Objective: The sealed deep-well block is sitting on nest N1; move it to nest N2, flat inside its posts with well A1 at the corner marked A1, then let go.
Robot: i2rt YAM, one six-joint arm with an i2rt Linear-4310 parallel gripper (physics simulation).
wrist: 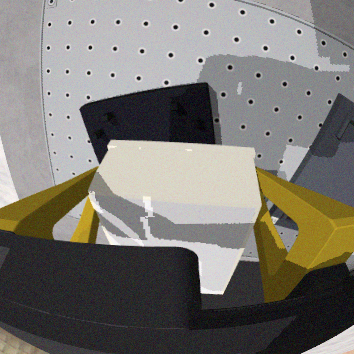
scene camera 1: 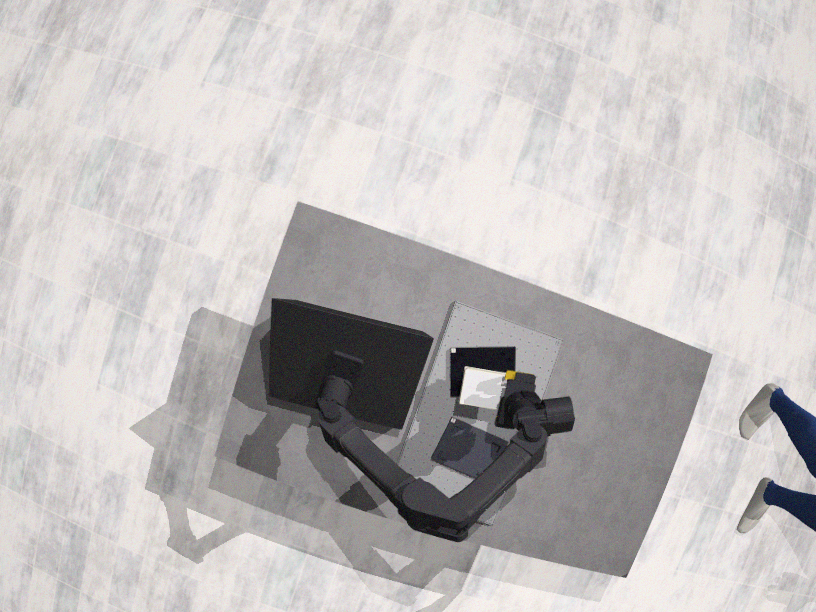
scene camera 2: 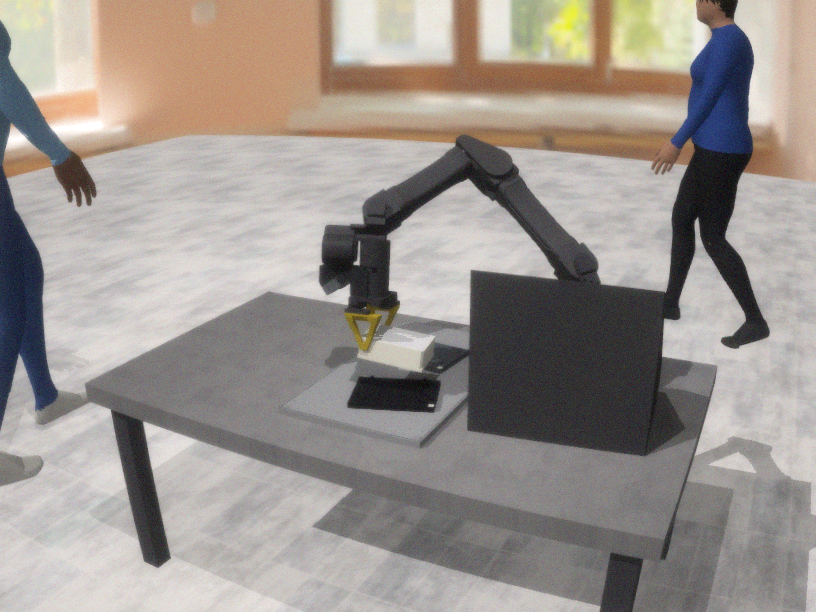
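Where they show: gripper, between the fingertips: (wrist: 174, 174) (scene camera 1: 509, 391) (scene camera 2: 371, 345); arm's base, origin of its link: (scene camera 1: 338, 382) (scene camera 2: 579, 330).
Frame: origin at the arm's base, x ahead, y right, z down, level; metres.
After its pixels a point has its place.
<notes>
The pale, white-topped deep-well block (scene camera 1: 479, 388) @(y -0.082, x 0.309, z 0.038 m) (scene camera 2: 398, 352) @(y -0.123, x 0.312, z 0.050 m) (wrist: 185, 162) @(y -0.090, x 0.398, z 0.053 m) is level between the two yellow fingers of my gripper (scene camera 2: 377, 334) @(y -0.095, x 0.385, z 0.058 m) (wrist: 174, 174) @(y -0.095, x 0.385, z 0.058 m), which is shut on it. The block is raised over the board, partly above the edge of the black nest (scene camera 1: 462, 361) @(y -0.124, x 0.266, z 0.135 m) (scene camera 2: 394, 395) @(y -0.133, x 0.317, z 0.135 m) (wrist: 145, 117) @(y -0.132, x 0.382, z 0.135 m) in the overhead view. The dark grey-blue nest (scene camera 1: 469, 447) @(y 0.077, x 0.356, z 0.135 m) (scene camera 2: 450, 359) @(y 0.071, x 0.291, z 0.136 m) (wrist: 325, 167) @(y 0.051, x 0.375, z 0.135 m) lies on its other side, partly shaded by the arm. Each nest has a small white corner mark. I cannot read the nest labels or the block's well marks.
Both nests lie on a light grey perforated board (scene camera 1: 466, 322) @(y -0.218, x 0.246, z 0.147 m) (scene camera 2: 313, 403) @(y -0.212, x 0.451, z 0.147 m) (wrist: 155, 35) @(y -0.134, x 0.454, z 0.147 m) on the grey table (scene camera 1: 632, 421) @(y -0.107, x 0.780, z 0.160 m) (scene camera 2: 217, 375) @(y -0.174, x 0.724, z 0.160 m). A large dark panel (scene camera 1: 349, 329) @(y -0.126, x -0.007, z -0.119 m) (scene camera 2: 560, 362) @(y -0.150, x -0.006, z 0.003 m) stands beside the board, near the arm's base. People are on the floor around the table.
</notes>
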